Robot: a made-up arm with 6 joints.
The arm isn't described. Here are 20 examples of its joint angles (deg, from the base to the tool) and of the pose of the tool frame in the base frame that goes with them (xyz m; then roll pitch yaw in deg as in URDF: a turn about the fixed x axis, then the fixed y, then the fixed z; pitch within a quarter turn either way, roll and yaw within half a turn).
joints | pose
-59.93 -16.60 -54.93 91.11 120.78 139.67 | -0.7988 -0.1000 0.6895 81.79 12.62 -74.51
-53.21 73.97 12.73 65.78 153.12 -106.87 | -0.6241 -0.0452 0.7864 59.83 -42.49 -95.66
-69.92 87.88 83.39 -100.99 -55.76 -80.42 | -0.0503 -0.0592 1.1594 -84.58 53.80 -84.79
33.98 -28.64 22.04 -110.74 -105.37 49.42 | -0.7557 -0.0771 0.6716 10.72 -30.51 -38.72
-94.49 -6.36 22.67 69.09 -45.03 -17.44 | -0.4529 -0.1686 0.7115 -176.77 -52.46 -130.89
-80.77 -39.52 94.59 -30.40 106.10 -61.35 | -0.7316 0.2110 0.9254 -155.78 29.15 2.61
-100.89 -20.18 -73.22 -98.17 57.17 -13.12 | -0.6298 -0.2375 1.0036 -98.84 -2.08 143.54
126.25 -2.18 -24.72 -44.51 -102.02 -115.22 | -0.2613 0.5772 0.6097 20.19 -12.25 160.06
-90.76 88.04 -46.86 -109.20 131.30 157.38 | -0.3471 -0.2221 0.9356 -162.06 -23.14 -159.52
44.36 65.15 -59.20 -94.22 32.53 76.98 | -0.3972 0.3133 0.4245 49.15 16.43 172.49
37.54 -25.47 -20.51 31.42 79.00 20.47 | -0.2989 0.2921 0.1596 174.90 38.46 -101.71
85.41 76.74 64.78 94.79 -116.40 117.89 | -0.1892 0.1630 0.6825 -56.00 2.00 -113.73
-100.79 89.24 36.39 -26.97 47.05 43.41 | -0.2052 -0.1447 0.7100 167.74 -47.67 -75.50
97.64 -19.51 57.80 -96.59 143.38 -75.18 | -0.7123 0.1861 0.4102 50.66 4.71 -36.32
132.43 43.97 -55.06 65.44 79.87 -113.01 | -0.5918 0.2254 0.5214 71.42 58.40 1.50
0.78 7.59 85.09 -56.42 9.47 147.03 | -0.4811 -0.1815 0.9016 -57.55 -6.27 24.37
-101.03 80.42 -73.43 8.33 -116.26 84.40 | -0.4125 0.0080 0.7355 138.86 16.77 50.91
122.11 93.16 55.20 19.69 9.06 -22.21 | -0.1928 0.4406 0.8252 -8.35 37.87 35.77
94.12 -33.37 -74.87 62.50 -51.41 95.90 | -0.3473 -0.1302 0.4639 -116.26 44.24 -155.56
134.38 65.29 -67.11 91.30 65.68 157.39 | -0.4625 0.5442 0.1013 146.04 -5.19 46.04
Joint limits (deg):
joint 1: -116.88..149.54
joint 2: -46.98..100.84
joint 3: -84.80..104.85
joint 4: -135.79..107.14
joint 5: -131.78..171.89
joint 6: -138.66..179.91
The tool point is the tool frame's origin. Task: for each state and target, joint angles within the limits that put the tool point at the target. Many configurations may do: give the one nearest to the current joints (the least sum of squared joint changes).
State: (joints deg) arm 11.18 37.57 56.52 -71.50 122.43 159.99
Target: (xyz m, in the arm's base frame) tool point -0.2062 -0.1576 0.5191
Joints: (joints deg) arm 53.20 55.22 57.75 -48.99 72.36 179.91
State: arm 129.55 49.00 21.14 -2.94 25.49 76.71
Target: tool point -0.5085 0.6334 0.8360
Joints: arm 127.39 61.25 14.35 33.57 56.61 56.10
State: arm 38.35 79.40 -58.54 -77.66 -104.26 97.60
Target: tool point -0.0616 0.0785 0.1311
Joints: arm 59.13 73.50 -64.76 -73.28 -118.21 108.70
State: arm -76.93 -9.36 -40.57 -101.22 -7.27 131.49
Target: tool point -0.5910 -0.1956 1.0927
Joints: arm -42.78 -25.21 -36.59 -108.95 -18.31 148.69
